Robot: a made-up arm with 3 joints. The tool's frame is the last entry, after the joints. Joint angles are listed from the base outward.
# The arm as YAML. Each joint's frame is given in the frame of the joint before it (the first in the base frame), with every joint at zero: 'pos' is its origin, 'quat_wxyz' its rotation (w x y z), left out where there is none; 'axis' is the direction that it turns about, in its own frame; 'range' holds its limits. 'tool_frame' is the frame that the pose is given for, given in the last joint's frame.
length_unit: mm
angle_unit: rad
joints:
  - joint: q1
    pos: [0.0, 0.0, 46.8]
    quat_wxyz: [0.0, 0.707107, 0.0, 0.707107]
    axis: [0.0, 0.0, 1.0]
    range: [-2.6, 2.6]
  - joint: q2
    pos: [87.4, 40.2, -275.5]
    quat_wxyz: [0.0, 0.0, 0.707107, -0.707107]
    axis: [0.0, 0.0, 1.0]
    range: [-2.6, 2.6]
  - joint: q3
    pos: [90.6, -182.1, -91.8]
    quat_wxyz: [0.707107, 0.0, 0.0, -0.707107]
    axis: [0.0, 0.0, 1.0]
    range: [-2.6, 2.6]
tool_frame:
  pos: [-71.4, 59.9, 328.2]
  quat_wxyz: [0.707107, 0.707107, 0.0, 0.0]
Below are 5 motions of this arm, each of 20 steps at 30 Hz.
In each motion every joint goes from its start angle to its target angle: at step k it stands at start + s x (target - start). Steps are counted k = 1, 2, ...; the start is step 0. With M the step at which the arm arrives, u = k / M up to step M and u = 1 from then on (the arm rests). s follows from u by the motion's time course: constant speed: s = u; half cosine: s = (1 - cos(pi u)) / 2; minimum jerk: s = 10 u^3 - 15 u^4 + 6 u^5.
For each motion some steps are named. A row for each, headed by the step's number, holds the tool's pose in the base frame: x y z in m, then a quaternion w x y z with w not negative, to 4 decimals.
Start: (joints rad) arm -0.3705 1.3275 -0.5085
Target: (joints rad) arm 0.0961 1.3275 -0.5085
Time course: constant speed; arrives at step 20
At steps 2, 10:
2: -0.4121 0.1542 -0.1104 0.9053 -0.1479 0.3929 -0.0642
10: -0.4121 0.1807 -0.0790 0.9152 -0.0629 0.3972 -0.0273

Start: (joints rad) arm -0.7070 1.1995 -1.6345
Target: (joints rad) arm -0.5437 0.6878 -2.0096
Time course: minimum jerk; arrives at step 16
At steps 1, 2, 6, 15, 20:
1: -0.3330 0.0196 -0.2324 0.9159 -0.3378 -0.2034 0.0750
2: -0.3305 0.0198 -0.2329 0.9150 -0.3363 -0.2091 0.0768
6: -0.2832 0.0274 -0.2372 0.8917 -0.3065 -0.3150 0.1082
15: -0.1522 0.0735 -0.2108 0.7610 -0.2123 -0.5905 0.1647
20: -0.1519 0.0737 -0.2106 0.7604 -0.2120 -0.5913 0.1648

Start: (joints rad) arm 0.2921 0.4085 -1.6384
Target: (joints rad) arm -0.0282 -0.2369 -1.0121
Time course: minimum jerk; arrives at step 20
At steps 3, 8, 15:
3: -0.1091 0.2312 -0.0453 0.8085 0.1154 -0.5713 -0.0816
8: -0.0824 0.2164 -0.0391 0.8114 0.0775 -0.5768 -0.0551
15: -0.0466 0.1965 -0.0100 0.8118 0.0020 -0.5839 -0.0014

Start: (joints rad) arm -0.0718 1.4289 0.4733
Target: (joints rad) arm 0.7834 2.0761 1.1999
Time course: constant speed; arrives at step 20
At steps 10, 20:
10: -0.3682 0.1793 0.1275 0.2684 0.0483 0.9469 0.1703
20: -0.3641 0.1237 0.2006 0.0621 0.0256 -0.9222 -0.3809

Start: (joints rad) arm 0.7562 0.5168 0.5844
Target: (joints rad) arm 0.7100 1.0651 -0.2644
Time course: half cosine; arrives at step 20
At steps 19, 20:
19: -0.3586 0.2179 0.0943 0.8631 0.3201 0.3662 0.1358
20: -0.3593 0.2180 0.0941 0.8635 0.3201 0.3654 0.1355

